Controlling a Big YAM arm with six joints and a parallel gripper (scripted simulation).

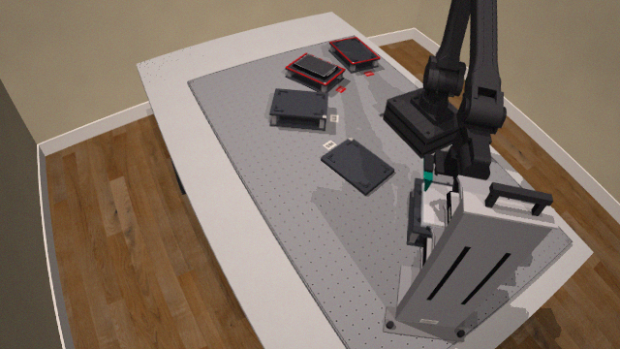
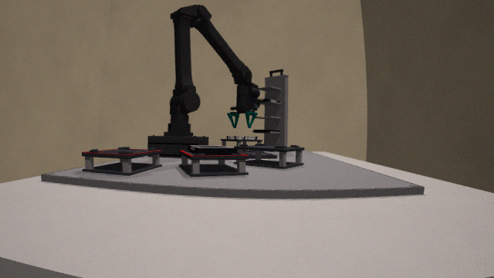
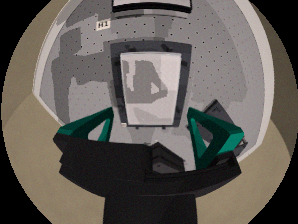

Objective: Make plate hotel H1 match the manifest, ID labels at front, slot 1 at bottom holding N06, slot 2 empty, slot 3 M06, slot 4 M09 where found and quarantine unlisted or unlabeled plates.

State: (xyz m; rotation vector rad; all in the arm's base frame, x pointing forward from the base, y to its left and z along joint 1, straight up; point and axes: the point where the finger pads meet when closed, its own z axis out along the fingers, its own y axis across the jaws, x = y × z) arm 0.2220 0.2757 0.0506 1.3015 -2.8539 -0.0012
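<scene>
Right now my hand is 5 cm above the white plate. The rest, counted from my hand: H1 deck label: 2 cm ahead, 17 cm to the left, 12 cm below; plate hotel H1: 18 cm ahead, 20 cm to the left, 8 cm above; red-rimmed quarantine nest: 23 cm behind, 69 cm to the right, 9 cm below.
</scene>
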